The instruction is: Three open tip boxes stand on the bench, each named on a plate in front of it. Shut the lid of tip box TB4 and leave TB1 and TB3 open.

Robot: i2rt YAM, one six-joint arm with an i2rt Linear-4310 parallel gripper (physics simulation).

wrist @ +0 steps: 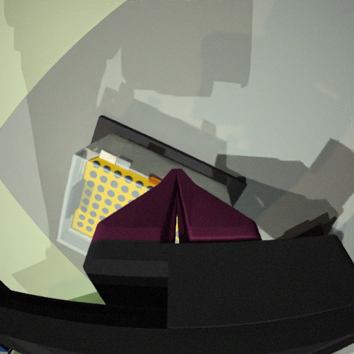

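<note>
An open tip box with clear walls and a yellow rack of grey round holes lies at the centre-left of the wrist view, turned at a slant. A dark, thin panel runs along its far side; I cannot tell whether it is part of the lid or a name plate. No lettering shows, so I cannot tell which box this is. A small orange piece sits at the rack's far edge. My gripper is shut and empty, its maroon fingertips over the box's right part, hiding much of it. Their height above the box is unclear.
A grey mat lies under the box, on a pale green surface. A dark, partly hidden shape shows at the right, beside my gripper. Broad shadows fall across the mat beyond and to the right of the box.
</note>
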